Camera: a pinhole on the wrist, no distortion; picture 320 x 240 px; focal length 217.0 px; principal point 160.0 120.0 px. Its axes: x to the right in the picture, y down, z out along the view. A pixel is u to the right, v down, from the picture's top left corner.
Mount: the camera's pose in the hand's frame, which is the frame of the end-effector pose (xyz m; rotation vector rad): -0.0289 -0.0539 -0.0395 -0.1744 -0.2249 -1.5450
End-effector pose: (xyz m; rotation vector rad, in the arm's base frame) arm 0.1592 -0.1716 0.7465 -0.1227 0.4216 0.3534
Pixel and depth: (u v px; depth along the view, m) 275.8 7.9 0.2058
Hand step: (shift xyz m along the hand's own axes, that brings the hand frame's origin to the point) -0.1408 -0.1105 0.1841
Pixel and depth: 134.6 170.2 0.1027
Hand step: -0.0088 -0.0159 0.0575
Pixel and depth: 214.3 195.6 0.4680
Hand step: 0.1196 -0.0460 0.4476
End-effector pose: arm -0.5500 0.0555 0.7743 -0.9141 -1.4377 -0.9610
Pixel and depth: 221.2 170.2 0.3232
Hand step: 0.0359 -0.0592 0.2983
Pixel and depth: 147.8 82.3 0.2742
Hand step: -0.0860 0.0291 0.2204
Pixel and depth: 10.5 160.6 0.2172
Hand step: 0.0025 0.1464 0.1340
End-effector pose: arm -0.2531 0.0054 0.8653 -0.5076 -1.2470 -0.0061
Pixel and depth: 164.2 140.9 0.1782
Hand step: -0.0178 -0.0120 0.1342
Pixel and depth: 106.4 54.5 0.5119
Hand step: -0.2022 0.1942 0.4191
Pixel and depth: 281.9 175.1 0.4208
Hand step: 0.0665 -0.1745 0.4303
